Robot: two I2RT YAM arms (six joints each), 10 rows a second.
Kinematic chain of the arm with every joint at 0, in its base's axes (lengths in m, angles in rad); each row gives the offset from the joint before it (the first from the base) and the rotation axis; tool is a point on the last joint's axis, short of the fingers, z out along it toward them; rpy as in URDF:
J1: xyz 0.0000 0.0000 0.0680 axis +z
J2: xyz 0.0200 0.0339 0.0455 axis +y
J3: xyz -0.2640 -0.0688 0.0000 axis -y
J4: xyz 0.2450 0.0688 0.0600 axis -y
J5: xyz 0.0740 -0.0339 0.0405 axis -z
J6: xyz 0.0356 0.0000 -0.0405 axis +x
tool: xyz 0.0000 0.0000 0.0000 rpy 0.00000 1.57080 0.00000
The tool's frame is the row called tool.
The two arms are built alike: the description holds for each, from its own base.
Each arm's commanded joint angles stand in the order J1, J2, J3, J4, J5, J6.
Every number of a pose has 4 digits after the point.
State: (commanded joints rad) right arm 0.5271 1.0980 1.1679 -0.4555 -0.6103 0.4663; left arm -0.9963 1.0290 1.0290 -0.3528 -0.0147 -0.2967
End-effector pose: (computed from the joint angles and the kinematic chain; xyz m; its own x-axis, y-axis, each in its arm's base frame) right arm 0.1933 0.1361 0.3867 -0.6820 0.0293 -0.7307 -0.6320 0.4791 0.6091; left arm 0.1264 -0.1942 0.3618 -0.4228 0.1151 -0.8989 0.7406 0.6155 -0.2695
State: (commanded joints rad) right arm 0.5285 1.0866 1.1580 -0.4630 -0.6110 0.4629; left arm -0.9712 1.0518 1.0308 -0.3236 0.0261 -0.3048
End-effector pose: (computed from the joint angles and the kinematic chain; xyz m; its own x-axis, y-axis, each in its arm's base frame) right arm 0.1905 0.1349 0.3851 -0.6838 0.0243 -0.7293 -0.6321 0.4796 0.6087; left arm 0.1338 -0.1973 0.3606 -0.4337 0.1028 -0.8952 0.7433 0.6025 -0.2909
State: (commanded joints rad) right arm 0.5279 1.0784 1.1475 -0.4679 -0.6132 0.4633; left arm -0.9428 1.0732 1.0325 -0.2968 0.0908 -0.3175
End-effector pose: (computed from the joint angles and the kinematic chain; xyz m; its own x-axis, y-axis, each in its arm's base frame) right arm 0.1888 0.1338 0.3829 -0.6889 0.0214 -0.7245 -0.6284 0.4804 0.6117; left arm 0.1410 -0.1998 0.3592 -0.4521 0.0935 -0.8870 0.7526 0.5737 -0.3231
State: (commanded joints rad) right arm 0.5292 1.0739 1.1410 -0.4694 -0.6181 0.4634; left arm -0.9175 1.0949 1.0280 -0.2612 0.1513 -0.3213
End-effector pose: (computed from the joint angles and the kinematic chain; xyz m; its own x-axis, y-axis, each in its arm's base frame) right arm 0.1876 0.1336 0.3815 -0.6920 0.0173 -0.7217 -0.6287 0.4769 0.6143; left arm 0.1482 -0.2025 0.3565 -0.4611 0.0888 -0.8829 0.7653 0.5434 -0.3450
